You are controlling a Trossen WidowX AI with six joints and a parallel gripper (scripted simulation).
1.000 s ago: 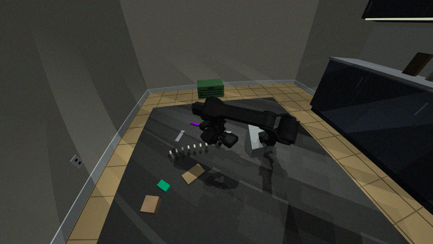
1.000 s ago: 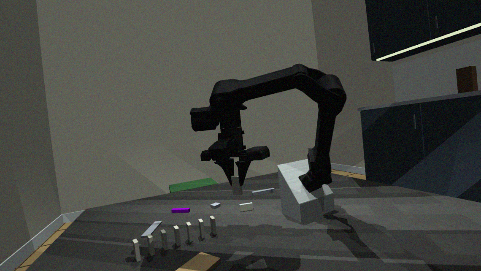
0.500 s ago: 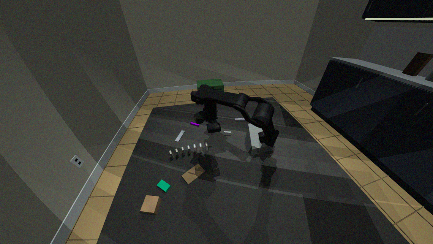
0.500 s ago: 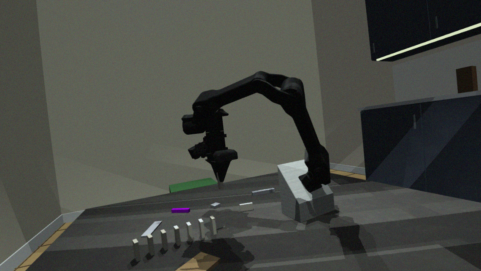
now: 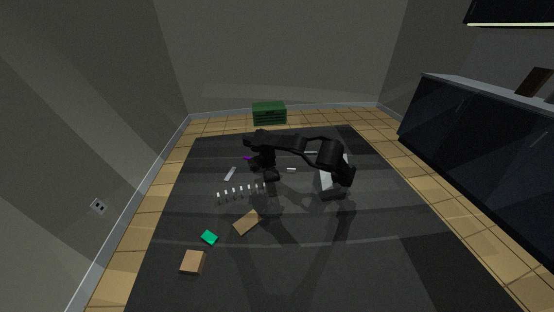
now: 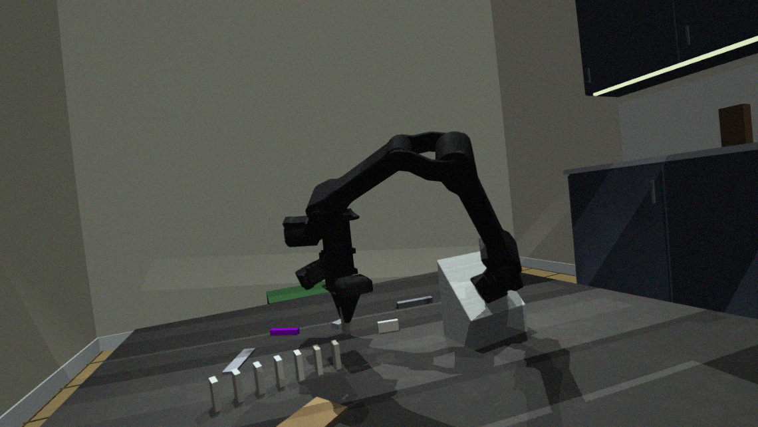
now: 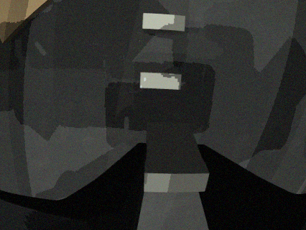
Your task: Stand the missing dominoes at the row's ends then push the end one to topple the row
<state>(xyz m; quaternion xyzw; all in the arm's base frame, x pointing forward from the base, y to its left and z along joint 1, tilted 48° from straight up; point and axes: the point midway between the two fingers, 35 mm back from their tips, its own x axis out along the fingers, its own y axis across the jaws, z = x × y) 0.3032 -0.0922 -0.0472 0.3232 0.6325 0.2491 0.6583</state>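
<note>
The small grey block lies 21 cm to the right of my gripper tip, 8 cm below it and 7 cm behind it. Also, from my gripper tip: purple bar (26 cm to the right, 8 cm below, 7 cm ahead); then grey slab (19 cm ahead, 17 cm to the right, 8 cm below); then tan flat board (15 cm to the left, 14 cm ahead, 8 cm below).
</note>
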